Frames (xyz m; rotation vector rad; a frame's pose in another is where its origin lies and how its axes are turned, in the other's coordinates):
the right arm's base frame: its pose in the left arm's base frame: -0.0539 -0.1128 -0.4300 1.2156 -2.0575 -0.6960
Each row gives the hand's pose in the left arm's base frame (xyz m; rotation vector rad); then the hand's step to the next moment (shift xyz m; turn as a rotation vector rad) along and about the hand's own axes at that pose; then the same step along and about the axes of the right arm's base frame.
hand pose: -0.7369 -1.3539 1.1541 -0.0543 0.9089 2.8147
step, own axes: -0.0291 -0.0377 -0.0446 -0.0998 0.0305 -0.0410
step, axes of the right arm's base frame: -0.0262 -0.0588 0.0103 0.0223 -0.0833 -0.0716
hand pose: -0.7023 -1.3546 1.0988 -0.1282 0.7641 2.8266
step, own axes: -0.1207 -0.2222 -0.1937 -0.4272 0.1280 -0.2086
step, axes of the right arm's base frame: -0.1904 -0.2508 0.0480 0.1003 -0.3850 -0.2900
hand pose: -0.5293 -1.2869 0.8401 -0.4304 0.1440 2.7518
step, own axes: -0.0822 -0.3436 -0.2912 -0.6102 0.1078 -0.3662
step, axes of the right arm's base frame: -0.3930 -0.2349 -0.0029 0.0556 -0.5980 -0.3967
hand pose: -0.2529 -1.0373 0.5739 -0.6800 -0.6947 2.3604
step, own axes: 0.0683 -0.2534 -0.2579 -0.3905 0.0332 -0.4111
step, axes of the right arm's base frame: -0.3584 -0.0226 -0.0803 -0.1079 -0.4915 -0.2634
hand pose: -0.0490 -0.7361 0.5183 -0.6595 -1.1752 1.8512
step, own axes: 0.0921 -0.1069 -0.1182 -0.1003 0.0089 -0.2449
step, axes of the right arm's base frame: -0.1595 0.0557 -0.0731 -0.1411 -0.1999 -0.1012
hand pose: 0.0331 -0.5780 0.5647 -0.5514 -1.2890 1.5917
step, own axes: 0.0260 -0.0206 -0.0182 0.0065 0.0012 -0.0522
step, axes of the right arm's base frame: -0.0271 0.0197 -0.0176 -0.0461 -0.0209 -0.0146
